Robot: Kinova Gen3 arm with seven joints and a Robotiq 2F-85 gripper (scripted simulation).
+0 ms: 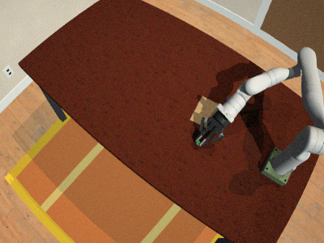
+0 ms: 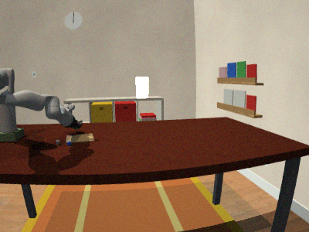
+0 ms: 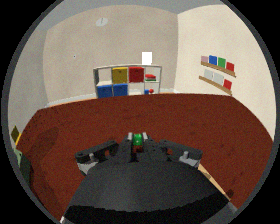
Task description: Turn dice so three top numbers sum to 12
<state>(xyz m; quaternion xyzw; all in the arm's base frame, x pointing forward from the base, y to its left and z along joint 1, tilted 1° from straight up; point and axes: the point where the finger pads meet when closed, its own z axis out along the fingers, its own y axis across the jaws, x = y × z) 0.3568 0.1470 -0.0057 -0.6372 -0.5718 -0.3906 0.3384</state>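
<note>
Right now the green die is 10 mm to the left of my hand and 10 mm below it. From my hand the other things lie so: white die (30 mm behind, 240 mm to the right, 20 mm below); tan mat (50 mm ahead, 140 mm to the right, 30 mm below); blue die (30 mm ahead, 260 mm to the right, 20 mm below).
</note>
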